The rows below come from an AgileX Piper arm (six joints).
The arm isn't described. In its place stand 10 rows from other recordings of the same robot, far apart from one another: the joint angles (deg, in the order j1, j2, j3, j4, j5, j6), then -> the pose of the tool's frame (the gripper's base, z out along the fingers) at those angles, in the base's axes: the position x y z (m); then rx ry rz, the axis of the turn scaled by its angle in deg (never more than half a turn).
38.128 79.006 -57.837 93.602 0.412 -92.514 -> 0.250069, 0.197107, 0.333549, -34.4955, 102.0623, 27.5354
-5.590 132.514 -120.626 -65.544 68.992 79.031 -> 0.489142, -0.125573, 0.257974, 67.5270, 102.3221, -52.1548
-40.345 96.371 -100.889 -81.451 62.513 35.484 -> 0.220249, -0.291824, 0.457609, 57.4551, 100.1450, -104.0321
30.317 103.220 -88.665 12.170 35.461 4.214 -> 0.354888, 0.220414, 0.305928, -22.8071, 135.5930, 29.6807
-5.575 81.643 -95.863 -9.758 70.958 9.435 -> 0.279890, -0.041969, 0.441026, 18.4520, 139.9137, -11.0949
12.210 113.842 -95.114 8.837 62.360 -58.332 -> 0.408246, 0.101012, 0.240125, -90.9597, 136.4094, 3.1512
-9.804 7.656 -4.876 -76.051 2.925 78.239 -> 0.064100, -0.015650, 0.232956, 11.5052, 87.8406, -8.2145
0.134 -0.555 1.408 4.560 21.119 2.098 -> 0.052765, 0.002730, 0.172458, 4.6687, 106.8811, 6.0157
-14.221 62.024 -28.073 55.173 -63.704 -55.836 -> 0.167250, -0.111473, 0.309612, 37.5253, 71.7883, -60.1301
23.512 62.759 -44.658 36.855 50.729 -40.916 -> 0.164332, 0.117575, 0.288354, -58.2795, 133.2097, 38.5684
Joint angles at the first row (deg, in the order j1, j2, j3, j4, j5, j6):
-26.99, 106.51, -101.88, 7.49, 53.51, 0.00
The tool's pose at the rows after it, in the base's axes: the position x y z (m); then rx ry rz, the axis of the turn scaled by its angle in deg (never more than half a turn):
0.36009, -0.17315, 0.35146, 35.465, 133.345, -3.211
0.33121, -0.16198, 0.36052, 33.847, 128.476, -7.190
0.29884, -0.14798, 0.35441, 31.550, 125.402, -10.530
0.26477, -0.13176, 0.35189, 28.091, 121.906, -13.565
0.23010, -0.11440, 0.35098, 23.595, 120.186, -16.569
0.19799, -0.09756, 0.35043, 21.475, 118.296, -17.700
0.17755, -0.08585, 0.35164, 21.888, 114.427, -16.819
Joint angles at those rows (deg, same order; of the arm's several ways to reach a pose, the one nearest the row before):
-26.99, 100.35, -96.08, 7.63, 49.24, 0.00
-26.99, 92.52, -86.79, 5.63, 42.19, 0.00
-26.99, 84.44, -75.30, 4.15, 34.90, -1.02
-26.99, 76.00, -65.34, 3.59, 28.95, -3.27
-26.99, 67.55, -57.56, 3.50, 26.75, -7.02
-26.99, 59.49, -51.57, 4.13, 26.53, -9.04
-26.99, 53.77, -47.77, 6.12, 24.94, -9.27

